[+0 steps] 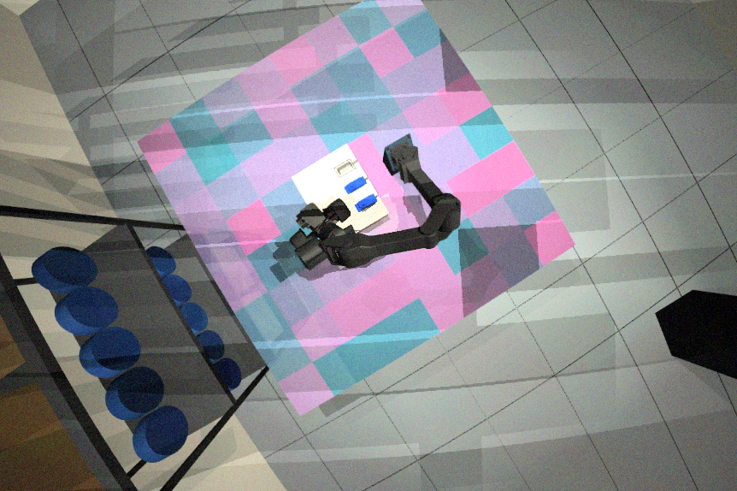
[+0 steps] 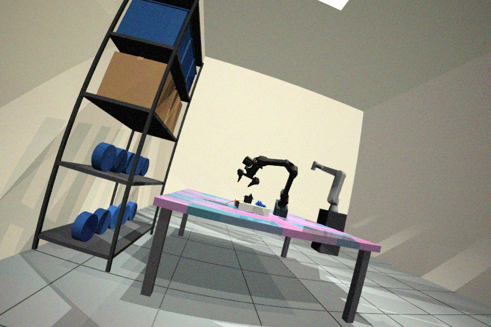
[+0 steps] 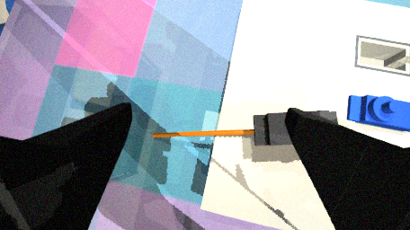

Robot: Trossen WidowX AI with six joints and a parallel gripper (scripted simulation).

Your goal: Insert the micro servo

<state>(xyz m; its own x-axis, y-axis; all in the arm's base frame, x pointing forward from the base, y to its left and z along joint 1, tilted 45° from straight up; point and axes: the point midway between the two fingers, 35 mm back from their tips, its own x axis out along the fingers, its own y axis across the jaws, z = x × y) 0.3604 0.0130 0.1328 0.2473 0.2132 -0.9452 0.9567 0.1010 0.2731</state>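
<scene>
My gripper tip is now 160 mm above the white deck, 70 mm past it and 60 mm to the left of it.
</scene>
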